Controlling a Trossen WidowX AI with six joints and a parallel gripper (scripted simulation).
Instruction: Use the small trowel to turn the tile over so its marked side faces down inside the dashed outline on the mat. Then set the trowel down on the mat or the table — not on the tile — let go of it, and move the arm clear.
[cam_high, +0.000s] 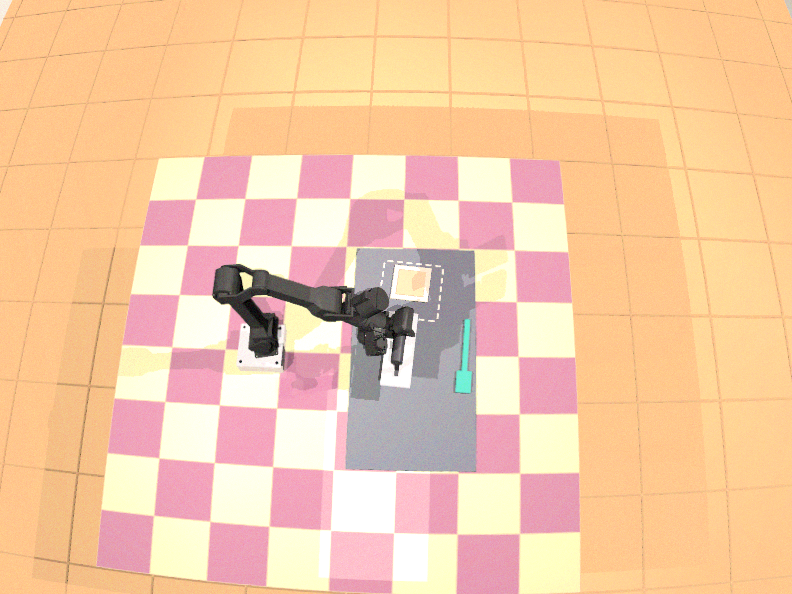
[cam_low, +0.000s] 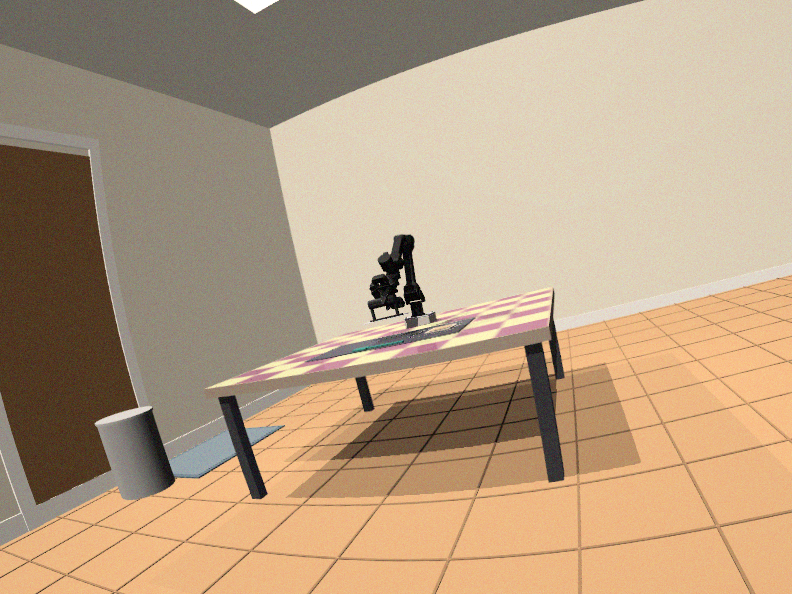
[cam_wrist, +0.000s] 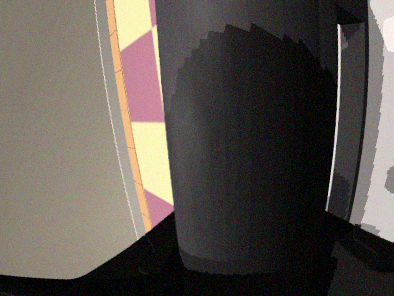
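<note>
The trowel lies 2 cm behind my gripper tip, 1 cm to the left of it and 1 cm below it. Round my gripper tip: square tile (20 cm to the left, 13 cm below, 4 cm ahead); grey mat (15 cm below, 1 cm to the right, 1 cm ahead); teal long-handled tool (14 cm ahead, 13 cm below, 6 cm to the right).
</note>
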